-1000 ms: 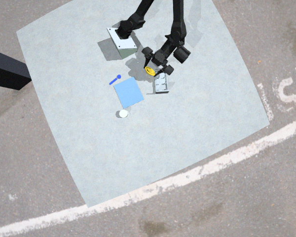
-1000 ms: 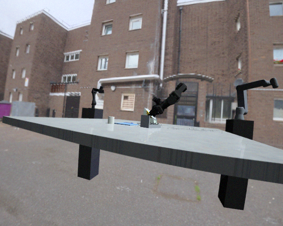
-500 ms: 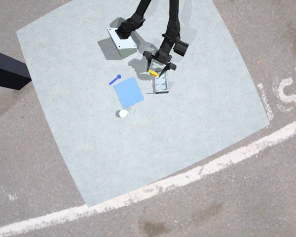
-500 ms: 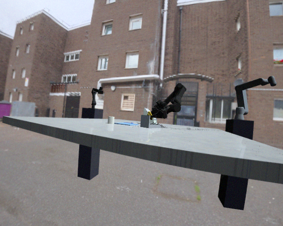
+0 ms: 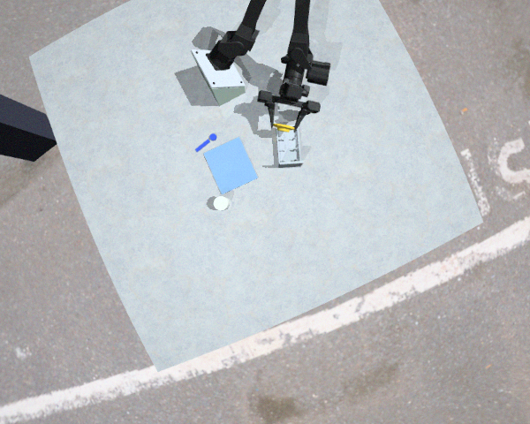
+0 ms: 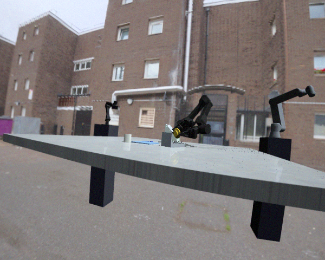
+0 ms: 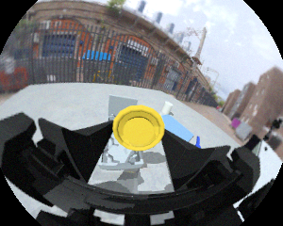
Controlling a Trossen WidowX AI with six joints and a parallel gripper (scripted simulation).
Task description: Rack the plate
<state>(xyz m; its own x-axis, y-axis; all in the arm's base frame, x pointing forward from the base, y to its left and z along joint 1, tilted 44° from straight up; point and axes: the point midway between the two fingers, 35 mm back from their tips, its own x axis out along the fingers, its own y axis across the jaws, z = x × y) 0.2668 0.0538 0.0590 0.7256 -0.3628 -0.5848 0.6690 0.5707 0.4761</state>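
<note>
My gripper tip is now 50 mm above the grey dish rack and 40 mm short of it. From my gripper tip the other things lie so: blue utensil (220 mm to the right, 120 mm behind, 70 mm below); then plate (10 mm to the left, 10 mm behind); then mat (190 mm to the right, 70 mm below, 10 mm behind).
</note>
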